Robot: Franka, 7 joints.
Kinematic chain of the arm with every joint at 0, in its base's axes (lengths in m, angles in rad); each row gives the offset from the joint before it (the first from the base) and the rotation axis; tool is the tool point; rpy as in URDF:
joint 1: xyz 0 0 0.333 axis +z
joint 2: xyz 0 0 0 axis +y
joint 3: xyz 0 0 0.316 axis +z
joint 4: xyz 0.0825 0 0 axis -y
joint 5: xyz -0.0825 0 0.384 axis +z
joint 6: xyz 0 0 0 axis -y
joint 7: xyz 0.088 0 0 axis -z
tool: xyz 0 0 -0.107 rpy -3.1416 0 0
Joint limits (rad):
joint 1: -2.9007..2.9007
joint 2: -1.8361..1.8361
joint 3: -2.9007..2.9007
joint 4: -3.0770..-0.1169
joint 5: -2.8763..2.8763
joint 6: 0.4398..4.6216
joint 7: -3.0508..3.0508
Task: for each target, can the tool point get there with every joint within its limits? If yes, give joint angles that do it. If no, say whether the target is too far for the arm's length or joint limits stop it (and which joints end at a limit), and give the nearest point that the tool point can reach.
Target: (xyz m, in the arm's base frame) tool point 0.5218 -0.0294 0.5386
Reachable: yes | joints -0.8538 -0.3246 0.7623 -2.2127 0.9098 2.5788 -0.7145
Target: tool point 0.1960 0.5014 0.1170
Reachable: yes | joints -0.6299 -1.4797 1.9289 -2.1036 -1.8221 2.6834 0.9934
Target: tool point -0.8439 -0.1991 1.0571
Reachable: no: too far | nearest point -0.6409 -0.1512 0.8829 | short by 0.272 m
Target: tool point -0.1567 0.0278 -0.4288
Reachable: no: joint limits stop it (at a limit: joint 1, joint 2) | nearest point -0.1724 0.0329 -0.3496 | short by 0.081 m
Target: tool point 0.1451 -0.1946 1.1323
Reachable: yes | joints -1.3882 0.5094 2.3925 -0.3643 -2.1370 2.9664 0.1498
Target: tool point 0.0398 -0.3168 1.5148
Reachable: no: too far | nearest point 0.0279 -0.2220 1.1612 | short by 0.366 m
